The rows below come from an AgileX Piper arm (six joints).
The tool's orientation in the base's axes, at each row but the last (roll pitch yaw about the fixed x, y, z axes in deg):
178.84 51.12 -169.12
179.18 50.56 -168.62
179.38 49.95 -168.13
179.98 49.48 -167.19
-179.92 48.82 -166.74
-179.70 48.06 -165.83
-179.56 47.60 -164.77
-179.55 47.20 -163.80
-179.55 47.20 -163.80
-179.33 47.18 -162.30
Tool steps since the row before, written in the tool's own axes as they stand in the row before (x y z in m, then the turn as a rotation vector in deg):
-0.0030 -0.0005 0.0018 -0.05 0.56 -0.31
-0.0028 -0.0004 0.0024 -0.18 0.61 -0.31
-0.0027 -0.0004 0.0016 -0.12 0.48 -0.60
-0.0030 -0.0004 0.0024 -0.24 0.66 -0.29
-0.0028 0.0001 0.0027 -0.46 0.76 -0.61
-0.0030 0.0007 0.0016 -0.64 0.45 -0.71
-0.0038 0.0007 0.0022 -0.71 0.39 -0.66
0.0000 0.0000 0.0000 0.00 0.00 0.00
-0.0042 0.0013 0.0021 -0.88 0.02 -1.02
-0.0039 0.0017 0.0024 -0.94 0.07 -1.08
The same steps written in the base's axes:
0.0033 0.0002 0.0012 -0.32 0.50 0.24
0.0036 0.0004 0.0006 -0.25 0.57 0.34
0.0030 0.0002 0.0010 -0.48 0.38 0.48
0.0038 0.0004 0.0007 -0.21 0.63 0.37
0.0038 0.0010 0.0003 -0.33 0.70 0.75
0.0029 0.0015 0.0012 -0.21 0.42 0.95
0.0039 0.0018 0.0013 -0.11 0.38 0.97
0.0000 0.0000 0.0000 0.00 0.00 0.00
0.0039 0.0025 0.0016 -0.15 -0.02 1.34
0.0037 0.0029 0.0012 -0.17 0.03 1.42

